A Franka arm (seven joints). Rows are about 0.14 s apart.
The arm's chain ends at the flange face. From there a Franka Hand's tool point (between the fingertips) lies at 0.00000 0.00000 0.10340 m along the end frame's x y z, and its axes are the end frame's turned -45 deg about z.
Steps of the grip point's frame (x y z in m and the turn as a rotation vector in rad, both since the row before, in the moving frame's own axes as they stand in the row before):
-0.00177 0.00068 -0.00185 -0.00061 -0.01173 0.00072
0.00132 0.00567 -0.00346 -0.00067 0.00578 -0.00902
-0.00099 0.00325 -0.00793 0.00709 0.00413 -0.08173
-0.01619 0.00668 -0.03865 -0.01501 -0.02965 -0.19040
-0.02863 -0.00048 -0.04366 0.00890 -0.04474 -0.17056
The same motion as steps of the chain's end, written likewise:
0.00004 0.00083 -0.00184 -0.00873 -0.00786 0.00072
0.00447 0.00345 -0.00346 0.00361 0.00456 -0.00902
0.00185 0.00381 -0.00793 0.00793 -0.00209 -0.08173
-0.00597 0.01282 -0.03859 -0.03158 -0.01035 -0.19040
-0.01691 0.01696 -0.04355 -0.02534 -0.03793 -0.17056

